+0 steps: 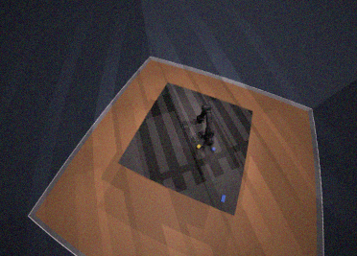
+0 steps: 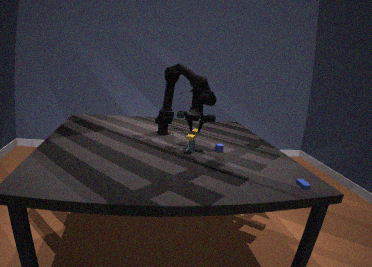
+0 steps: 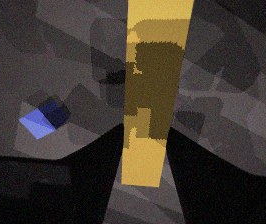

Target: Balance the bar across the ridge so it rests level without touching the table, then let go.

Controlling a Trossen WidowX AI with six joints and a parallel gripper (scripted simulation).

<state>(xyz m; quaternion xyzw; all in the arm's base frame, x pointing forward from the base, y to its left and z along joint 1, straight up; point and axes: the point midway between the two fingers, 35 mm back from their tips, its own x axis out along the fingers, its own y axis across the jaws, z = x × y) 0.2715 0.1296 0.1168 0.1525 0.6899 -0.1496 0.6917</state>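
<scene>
My gripper tip is 130 mm to the right of the blue cube, 70 mm above it and 20 mm short of it. The rest, counted from my gripper tip: yellow bar: 30 mm ahead, 10 mm to the right.
</scene>
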